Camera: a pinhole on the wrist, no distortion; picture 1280 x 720 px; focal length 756.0 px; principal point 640.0 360.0 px. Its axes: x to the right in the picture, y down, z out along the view. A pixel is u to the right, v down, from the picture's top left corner.
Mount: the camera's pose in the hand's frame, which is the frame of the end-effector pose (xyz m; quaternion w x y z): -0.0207 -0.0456 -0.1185 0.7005 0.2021 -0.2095 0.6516
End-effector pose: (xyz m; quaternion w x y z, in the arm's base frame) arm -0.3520 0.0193 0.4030 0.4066 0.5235 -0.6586 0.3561
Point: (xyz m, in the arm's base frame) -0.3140 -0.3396 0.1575
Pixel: 1039.0 463.4
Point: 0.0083 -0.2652 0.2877
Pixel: 495.0 349.0
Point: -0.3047 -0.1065 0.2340
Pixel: 1060.4 624.3
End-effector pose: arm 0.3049 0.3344 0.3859 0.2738 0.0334 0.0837 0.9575
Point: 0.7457 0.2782 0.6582
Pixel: outside the picture
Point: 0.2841 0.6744 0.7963
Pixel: 918.0 44.0
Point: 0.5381 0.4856 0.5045
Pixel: 643.6 550.0
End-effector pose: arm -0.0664 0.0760 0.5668 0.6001 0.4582 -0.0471 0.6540
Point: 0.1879 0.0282 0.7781
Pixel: 1052.3 28.1
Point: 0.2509 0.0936 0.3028
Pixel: 80.2 538.2
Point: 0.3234 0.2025 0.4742
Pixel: 267.3 86.0
